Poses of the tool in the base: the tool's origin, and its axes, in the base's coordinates. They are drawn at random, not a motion.
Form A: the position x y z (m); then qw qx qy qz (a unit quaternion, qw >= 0).
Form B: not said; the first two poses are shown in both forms.
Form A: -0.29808 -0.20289 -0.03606 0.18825 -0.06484 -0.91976 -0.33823
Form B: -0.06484 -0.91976 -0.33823 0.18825 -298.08 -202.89 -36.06
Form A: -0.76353 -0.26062 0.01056 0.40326 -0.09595 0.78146 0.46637
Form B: -0.09595 0.78146 0.46637 0.40326 -763.53 -260.62 10.56
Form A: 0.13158 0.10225 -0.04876 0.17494 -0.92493 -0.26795 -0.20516
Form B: -0.92493 -0.26795 -0.20516 0.17494 131.58 102.25 -48.76
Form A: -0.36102 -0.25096 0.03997 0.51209 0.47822 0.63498 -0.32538
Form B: 0.47822 0.63498 -0.32538 0.51209 -361.02 -250.96 39.97
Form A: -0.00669 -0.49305 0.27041 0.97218 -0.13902 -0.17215 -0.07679
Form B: -0.13902 -0.17215 -0.07679 0.97218 -6.69 -493.05 270.41
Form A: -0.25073 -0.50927 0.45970 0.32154 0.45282 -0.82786 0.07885
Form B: 0.45282 -0.82786 0.07885 0.32154 -250.73 -509.27 459.70
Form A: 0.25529 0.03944 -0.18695 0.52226 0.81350 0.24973 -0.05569
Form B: 0.81350 0.24973 -0.05569 0.52226 255.29 39.44 -186.95
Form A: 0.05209 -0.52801 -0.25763 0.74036 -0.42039 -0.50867 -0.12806
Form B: -0.42039 -0.50867 -0.12806 0.74036 52.09 -528.01 -257.63
